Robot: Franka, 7 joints.
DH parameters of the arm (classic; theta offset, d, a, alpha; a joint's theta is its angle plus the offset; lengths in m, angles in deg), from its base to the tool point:
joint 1: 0 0.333 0 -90
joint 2: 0 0 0 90
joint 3: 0 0.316 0.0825 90
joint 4: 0 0 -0.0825 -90
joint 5: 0 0.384 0 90
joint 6: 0 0 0.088 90
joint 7: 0 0.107 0 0
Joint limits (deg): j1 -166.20..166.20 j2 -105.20..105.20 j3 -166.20..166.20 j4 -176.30..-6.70 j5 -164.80..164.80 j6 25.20..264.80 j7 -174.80..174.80
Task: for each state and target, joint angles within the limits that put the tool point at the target. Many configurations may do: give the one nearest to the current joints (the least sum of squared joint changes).
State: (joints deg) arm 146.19 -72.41 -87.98 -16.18 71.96 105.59 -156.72
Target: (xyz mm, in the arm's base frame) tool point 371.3 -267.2 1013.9
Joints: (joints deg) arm 135.58 -40.11 -82.62 -6.70 74.84 102.09 -156.72
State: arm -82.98 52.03 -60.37 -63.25 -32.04 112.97 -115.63
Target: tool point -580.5 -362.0 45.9
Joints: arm -106.80 83.01 -49.49 -75.67 -30.79 116.62 -115.63
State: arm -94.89 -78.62 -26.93 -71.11 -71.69 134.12 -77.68
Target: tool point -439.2 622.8 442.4
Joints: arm -95.25 -105.20 -58.19 -73.15 -71.54 122.08 -77.68
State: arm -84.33 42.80 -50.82 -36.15 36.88 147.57 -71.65
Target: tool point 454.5 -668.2 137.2
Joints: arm -43.55 74.25 -23.46 -50.76 37.04 138.28 -71.65
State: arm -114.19 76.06 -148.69 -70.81 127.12 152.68 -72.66
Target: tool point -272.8 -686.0 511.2
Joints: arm -74.52 105.20 -121.56 -71.26 131.08 165.81 -72.66
